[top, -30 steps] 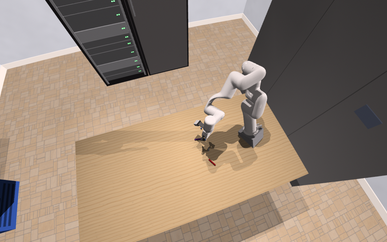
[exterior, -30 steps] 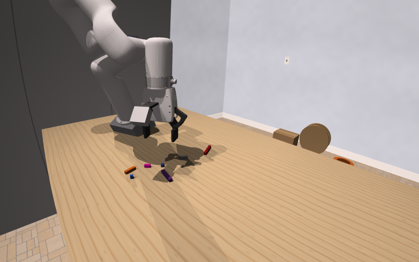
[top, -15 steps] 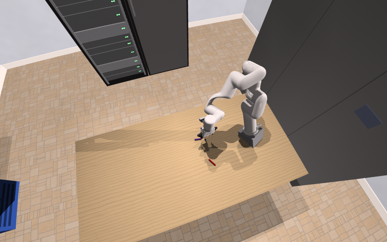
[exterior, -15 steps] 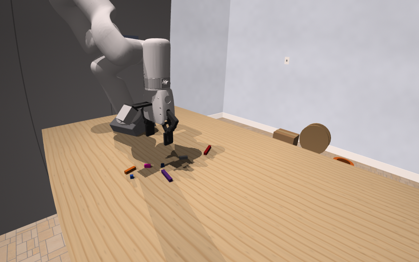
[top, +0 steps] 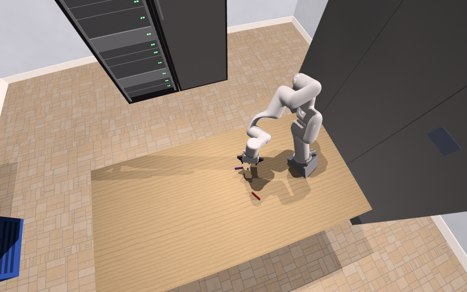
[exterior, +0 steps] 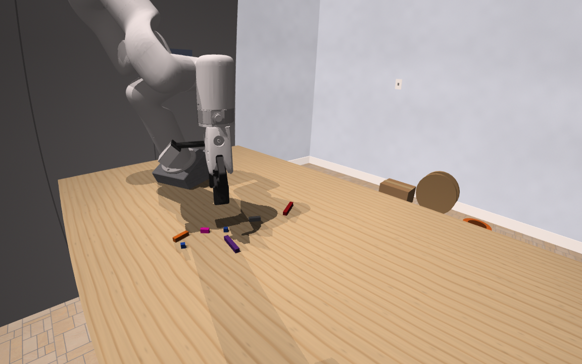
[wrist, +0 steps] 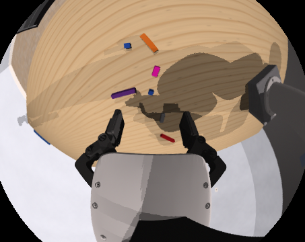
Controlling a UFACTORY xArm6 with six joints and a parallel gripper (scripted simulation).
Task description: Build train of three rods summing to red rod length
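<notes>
Right now my hand is 2 cm past the magenta rod, 3 cm to the left of it and 10 cm above it. From my hand the other things lie so: purple rod (7 cm ahead, 1 cm to the right, 10 cm below); then orange rod (2 cm behind, 9 cm to the right, 10 cm below); then grey rod (10 cm to the left, 10 cm below).
</notes>
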